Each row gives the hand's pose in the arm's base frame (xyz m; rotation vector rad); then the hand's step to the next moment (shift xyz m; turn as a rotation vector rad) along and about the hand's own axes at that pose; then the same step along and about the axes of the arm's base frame.
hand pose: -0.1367 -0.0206 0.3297 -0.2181 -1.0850 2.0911
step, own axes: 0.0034 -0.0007 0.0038 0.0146 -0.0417 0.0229
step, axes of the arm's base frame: -0.0037 0.0002 0.0035 0.0020 0.0104 0.0486
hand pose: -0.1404 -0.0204 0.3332 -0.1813 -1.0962 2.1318
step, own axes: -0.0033 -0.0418 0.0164 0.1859 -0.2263 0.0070
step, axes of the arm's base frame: 0.0179 0.0029 0.0412 -0.0173 0.2030 0.2105
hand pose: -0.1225 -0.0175 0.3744 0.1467 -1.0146 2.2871
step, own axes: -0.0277 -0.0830 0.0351 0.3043 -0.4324 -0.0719
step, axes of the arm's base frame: 0.0656 0.0038 0.0676 0.0199 0.4223 0.3255
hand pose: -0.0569 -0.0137 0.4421 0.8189 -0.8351 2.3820
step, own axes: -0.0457 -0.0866 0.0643 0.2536 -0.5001 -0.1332
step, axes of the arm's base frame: 0.1085 0.0060 0.0437 0.0736 0.4989 0.2789
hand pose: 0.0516 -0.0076 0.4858 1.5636 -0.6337 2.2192
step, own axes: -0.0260 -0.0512 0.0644 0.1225 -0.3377 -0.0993
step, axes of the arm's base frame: 0.0860 0.0070 0.0021 0.0583 0.3406 0.1396
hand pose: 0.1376 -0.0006 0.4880 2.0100 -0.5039 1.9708
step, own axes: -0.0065 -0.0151 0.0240 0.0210 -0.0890 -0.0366
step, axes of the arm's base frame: 0.0281 0.0035 -0.0066 0.0059 0.0949 0.0258
